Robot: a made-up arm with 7 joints. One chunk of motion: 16 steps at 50 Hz.
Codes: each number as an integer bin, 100 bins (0 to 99) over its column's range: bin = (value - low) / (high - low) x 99, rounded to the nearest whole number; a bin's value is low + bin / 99 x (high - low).
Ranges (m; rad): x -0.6..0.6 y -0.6..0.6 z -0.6..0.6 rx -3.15..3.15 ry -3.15..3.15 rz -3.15..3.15
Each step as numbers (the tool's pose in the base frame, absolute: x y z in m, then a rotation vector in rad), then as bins.
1 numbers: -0.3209 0.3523 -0.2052 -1.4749 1.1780 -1.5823
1 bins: 23 79 33 26 68 25
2 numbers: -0.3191 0.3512 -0.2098 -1.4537 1.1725 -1.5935
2 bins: 23 78 32 27 68 24
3 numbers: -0.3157 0.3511 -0.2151 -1.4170 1.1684 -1.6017
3 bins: 23 78 32 27 68 24
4 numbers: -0.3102 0.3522 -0.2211 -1.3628 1.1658 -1.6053
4 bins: 24 79 31 28 68 24
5 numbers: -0.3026 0.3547 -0.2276 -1.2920 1.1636 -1.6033
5 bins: 25 79 31 29 68 24
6 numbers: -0.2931 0.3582 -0.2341 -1.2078 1.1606 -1.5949
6 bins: 25 79 30 31 68 24
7 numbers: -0.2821 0.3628 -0.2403 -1.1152 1.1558 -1.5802
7 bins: 26 79 30 32 68 25
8 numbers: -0.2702 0.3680 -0.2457 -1.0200 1.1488 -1.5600
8 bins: 27 80 29 33 68 25
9 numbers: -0.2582 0.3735 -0.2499 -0.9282 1.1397 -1.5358
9 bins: 28 80 29 35 67 25
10 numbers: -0.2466 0.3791 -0.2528 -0.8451 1.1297 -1.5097
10 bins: 29 81 29 36 67 26
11 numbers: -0.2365 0.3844 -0.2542 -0.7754 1.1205 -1.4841
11 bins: 30 81 29 37 67 26
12 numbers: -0.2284 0.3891 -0.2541 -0.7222 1.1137 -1.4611
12 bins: 31 82 29 38 67 27
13 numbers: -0.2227 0.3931 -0.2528 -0.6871 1.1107 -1.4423
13 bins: 31 82 29 39 67 27
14 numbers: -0.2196 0.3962 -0.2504 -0.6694 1.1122 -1.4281
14 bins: 31 82 29 39 67 27
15 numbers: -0.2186 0.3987 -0.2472 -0.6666 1.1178 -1.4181
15 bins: 31 82 29 39 67 27
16 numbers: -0.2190 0.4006 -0.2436 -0.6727 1.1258 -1.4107
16 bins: 31 83 29 39 67 27
